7 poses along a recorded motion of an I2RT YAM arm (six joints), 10 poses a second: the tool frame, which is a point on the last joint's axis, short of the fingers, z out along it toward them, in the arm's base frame.
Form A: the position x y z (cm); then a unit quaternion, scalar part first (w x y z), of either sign.
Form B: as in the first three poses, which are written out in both.
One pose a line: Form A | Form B
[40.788, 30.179, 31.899, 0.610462, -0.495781, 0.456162, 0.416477] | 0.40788, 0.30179, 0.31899; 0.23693, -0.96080, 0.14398; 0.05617, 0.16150, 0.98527; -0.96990, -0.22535, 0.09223
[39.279, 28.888, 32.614, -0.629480, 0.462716, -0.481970, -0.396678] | 0.39279, 0.28888, 0.32614; 0.22070, -0.94543, 0.23968; 0.05337, 0.25708, 0.96492; -0.97388, -0.20017, 0.10720
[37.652, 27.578, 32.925, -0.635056, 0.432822, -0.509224, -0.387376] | 0.37652, 0.27578, 0.32925; 0.18126, -0.93282, 0.31144; 0.05120, 0.32521, 0.94425; -0.98210, -0.15521, 0.10671
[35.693, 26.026, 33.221, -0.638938, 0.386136, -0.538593, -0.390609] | 0.35693, 0.26026, 0.33221; 0.11468, -0.91509, 0.38660; 0.08321, 0.39665, 0.91419; -0.98991, -0.07268, 0.12163
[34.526, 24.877, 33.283, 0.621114, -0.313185, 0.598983, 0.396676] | 0.34526, 0.24877, 0.33283; -0.03227, -0.86795, 0.49561; 0.11758, 0.48913, 0.86425; -0.99254, 0.08616, 0.08627
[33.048, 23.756, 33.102, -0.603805, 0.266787, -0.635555, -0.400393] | 0.33048, 0.23756, 0.33102; -0.12849, -0.82263, 0.55386; 0.14440, 0.53702, 0.83112; -0.98114, 0.18677, 0.04979
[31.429, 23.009, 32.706, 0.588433, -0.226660, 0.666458, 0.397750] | 0.31429, 0.23009, 0.32706; -0.20474, -0.77022, 0.60402; 0.16598, 0.58084, 0.79692; -0.96464, 0.26342, 0.00892
